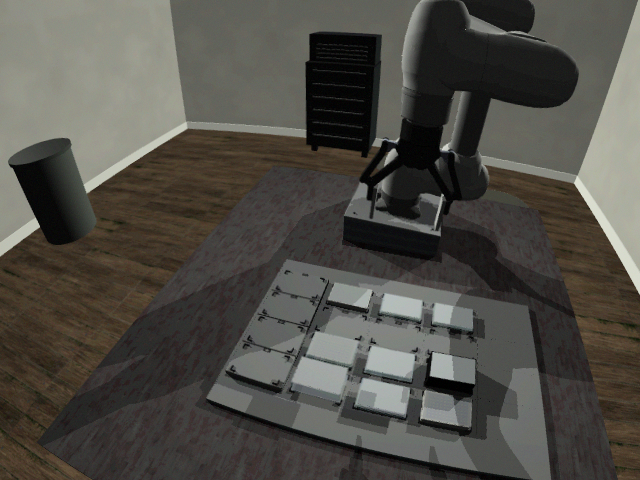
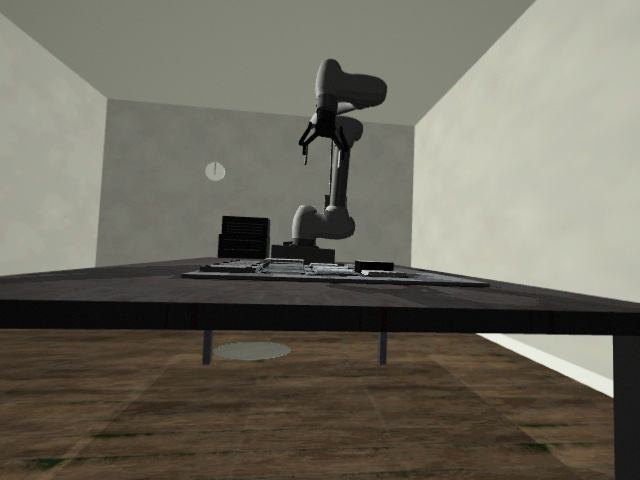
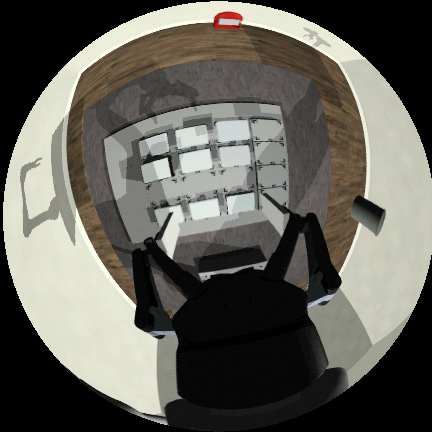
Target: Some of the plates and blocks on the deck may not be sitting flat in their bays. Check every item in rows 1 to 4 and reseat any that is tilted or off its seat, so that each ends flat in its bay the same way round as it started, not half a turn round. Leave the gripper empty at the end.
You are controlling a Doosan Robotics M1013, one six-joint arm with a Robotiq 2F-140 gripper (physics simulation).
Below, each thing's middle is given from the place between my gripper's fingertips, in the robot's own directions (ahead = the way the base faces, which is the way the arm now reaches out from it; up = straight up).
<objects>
Now: the black-sided block (image 1: 445, 371) 390 mm below my hand, 200 mm to the left of it and 70 mm ahead of it. The rest, counted from my hand: textured white plate (image 1: 440, 409): 410 mm below, 190 mm to the left, 180 mm ahead.
</objects>
